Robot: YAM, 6 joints.
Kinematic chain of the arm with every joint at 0, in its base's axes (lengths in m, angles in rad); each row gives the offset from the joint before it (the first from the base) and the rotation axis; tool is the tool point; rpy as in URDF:
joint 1: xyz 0 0 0.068 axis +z
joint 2: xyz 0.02 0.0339 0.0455 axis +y
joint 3: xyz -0.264 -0.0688 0 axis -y
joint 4: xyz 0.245 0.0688 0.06 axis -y
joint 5: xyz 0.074 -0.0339 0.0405 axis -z
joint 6: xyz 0.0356 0 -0.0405 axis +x
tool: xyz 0 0 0 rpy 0 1.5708 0
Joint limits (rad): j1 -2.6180..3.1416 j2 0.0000..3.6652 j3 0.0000..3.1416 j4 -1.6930..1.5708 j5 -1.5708..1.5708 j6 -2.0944..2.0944
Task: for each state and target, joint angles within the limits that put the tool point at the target. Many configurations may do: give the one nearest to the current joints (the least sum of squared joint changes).
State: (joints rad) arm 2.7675 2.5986 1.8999 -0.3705 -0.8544 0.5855
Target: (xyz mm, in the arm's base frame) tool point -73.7 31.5 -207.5
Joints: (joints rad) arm 2.4560 3.3531 1.1073 -0.5258 -0.6763 0.5855
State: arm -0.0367 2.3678 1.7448 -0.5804 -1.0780 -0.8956
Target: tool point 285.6 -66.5 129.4
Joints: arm -0.3351 1.9104 1.0593 -0.9741 -1.0644 -0.8956
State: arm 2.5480 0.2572 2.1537 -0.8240 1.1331 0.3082
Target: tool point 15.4 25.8 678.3
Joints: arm 2.5856 1.1744 2.4218 -0.3980 1.0045 0.3082
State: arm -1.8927 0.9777 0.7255 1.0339 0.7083 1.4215
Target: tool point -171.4 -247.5 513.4
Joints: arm -2.1080 1.4661 1.4451 0.9494 0.6169 1.4215
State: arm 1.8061 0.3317 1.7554 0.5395 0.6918 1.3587
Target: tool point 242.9 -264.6 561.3
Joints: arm 2.2561 0.5079 2.1855 0.5406 0.6164 1.3587
